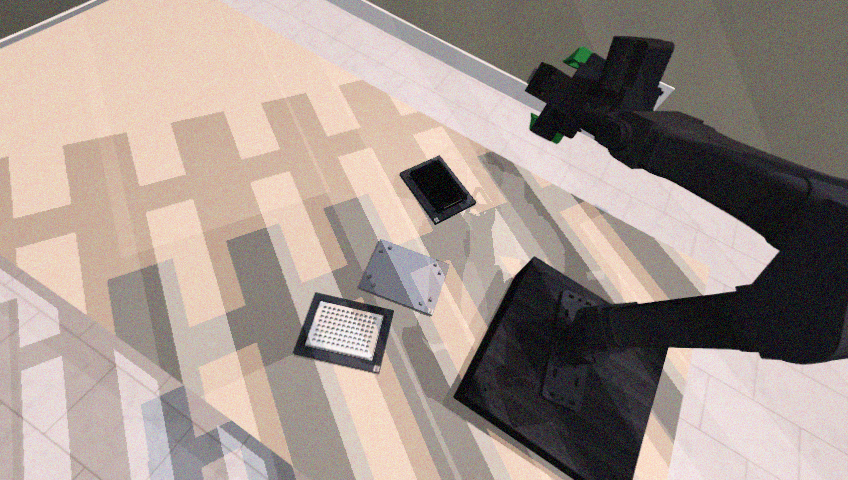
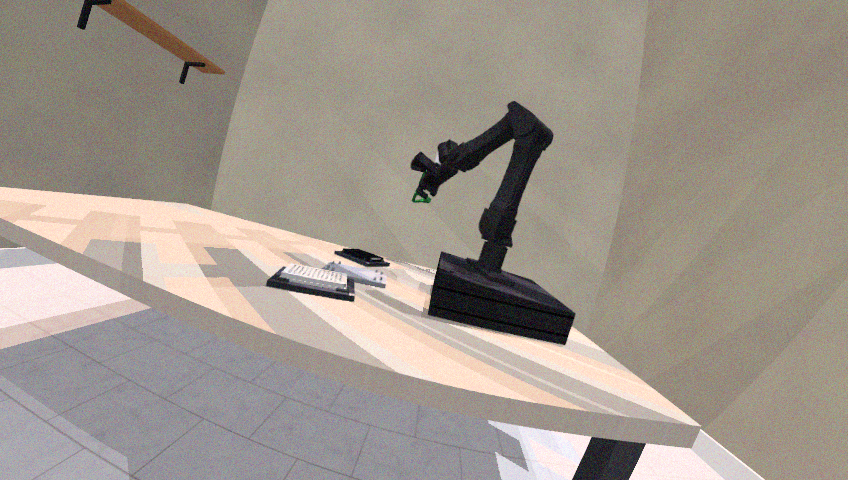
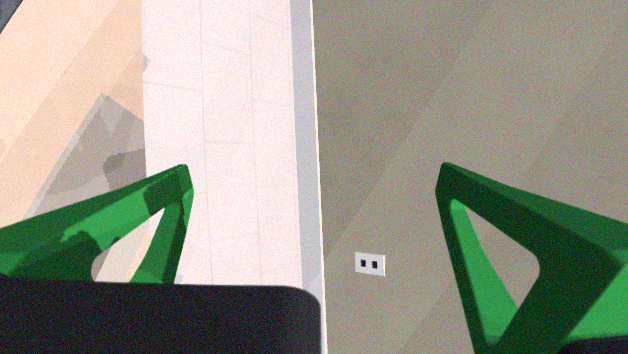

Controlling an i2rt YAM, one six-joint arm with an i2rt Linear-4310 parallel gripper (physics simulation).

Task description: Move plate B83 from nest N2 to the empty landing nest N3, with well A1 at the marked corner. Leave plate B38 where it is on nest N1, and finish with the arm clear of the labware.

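A white well plate (image 1: 345,330) (image 2: 314,276) sits on a dark nest (image 1: 339,359) (image 2: 309,292). A black plate (image 1: 439,184) (image 2: 363,255) sits on another dark nest (image 1: 431,216). The grey nest (image 1: 404,276) (image 2: 364,274) between them is empty, with small pins near its corners. Each nest has a small light mark at one corner. The B83 and B38 labels and the well lettering cannot be read. My gripper (image 1: 557,92) (image 2: 421,197) (image 3: 314,177) is open and empty, high above the table's far side, away from both plates.
The black arm base (image 1: 505,380) (image 2: 499,303) stands on the table (image 1: 119,71) (image 2: 196,297), beside the nests. A wall outlet (image 3: 370,264) shows beyond the fingers. A wooden shelf (image 2: 160,32) is on the wall. Patchy shadows cross the table.
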